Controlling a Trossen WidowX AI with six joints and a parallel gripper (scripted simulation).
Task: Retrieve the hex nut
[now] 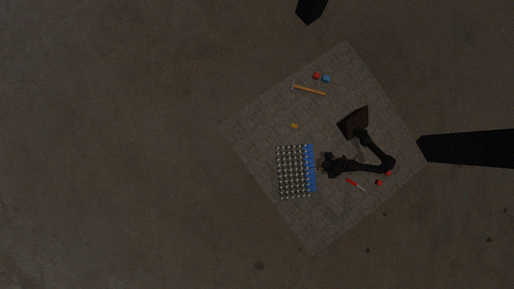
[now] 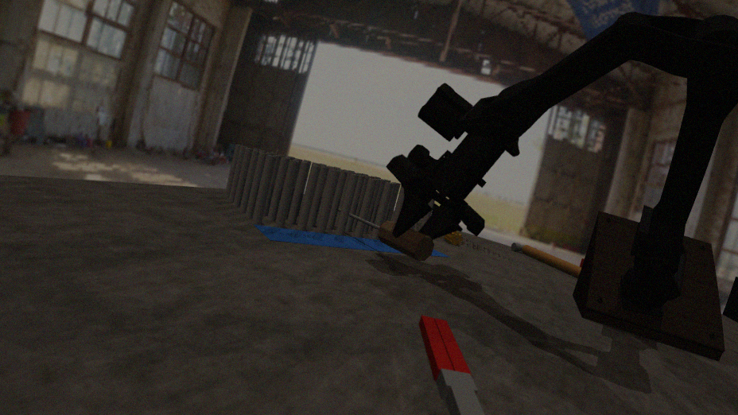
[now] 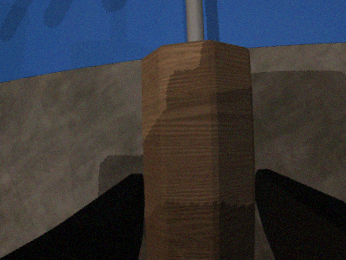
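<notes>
The blue taped strip lies 8 cm ahead of my gripper tip, 6 cm to the right of it and 4 cm below it. Round my gripper tip: red-handled tool 31 cm to the left, 13 cm behind, 3 cm below; hook tool 9 cm ahead, 6 cm to the right; small yellow tool 39 cm to the right, 3 cm behind, 2 cm below.
</notes>
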